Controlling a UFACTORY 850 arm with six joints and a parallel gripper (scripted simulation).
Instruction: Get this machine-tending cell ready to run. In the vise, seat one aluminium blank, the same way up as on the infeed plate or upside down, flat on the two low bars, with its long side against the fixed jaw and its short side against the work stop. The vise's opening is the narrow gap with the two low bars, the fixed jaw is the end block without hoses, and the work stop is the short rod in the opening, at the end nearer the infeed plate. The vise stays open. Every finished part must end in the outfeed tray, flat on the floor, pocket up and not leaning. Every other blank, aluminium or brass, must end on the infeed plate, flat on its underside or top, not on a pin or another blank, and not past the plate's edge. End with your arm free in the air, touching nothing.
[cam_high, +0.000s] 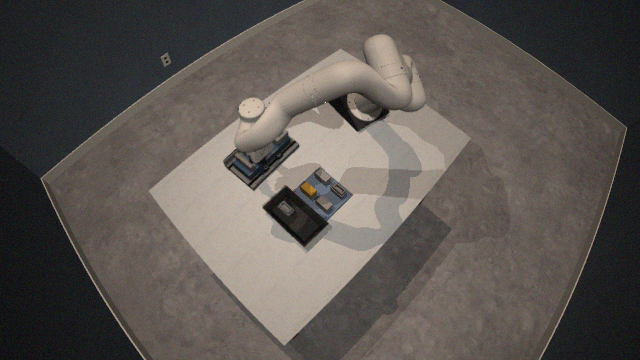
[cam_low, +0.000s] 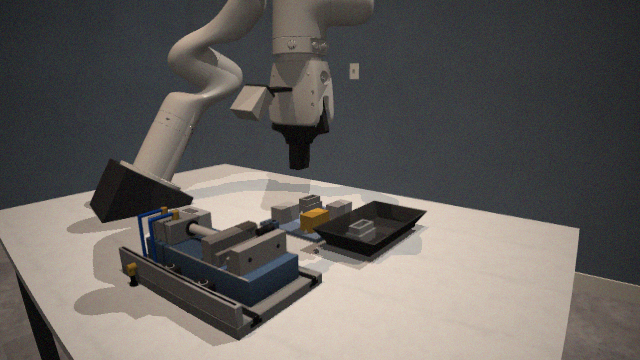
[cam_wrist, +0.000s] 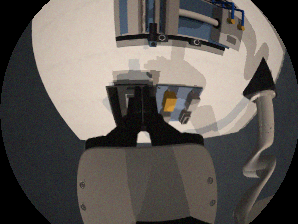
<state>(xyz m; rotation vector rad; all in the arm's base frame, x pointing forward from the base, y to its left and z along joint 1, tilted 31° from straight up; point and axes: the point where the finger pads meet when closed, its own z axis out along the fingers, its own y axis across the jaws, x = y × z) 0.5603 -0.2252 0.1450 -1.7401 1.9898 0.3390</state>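
Now: hand 7 cm past the brass blank, 17 cm to the right of it and 17 cm above it. The rest, counted from my hand: grey rail: 11 cm behind, 20 cm to the right, 16 cm below; then vise: 10 cm behind, 11 cm to the right, 16 cm below.
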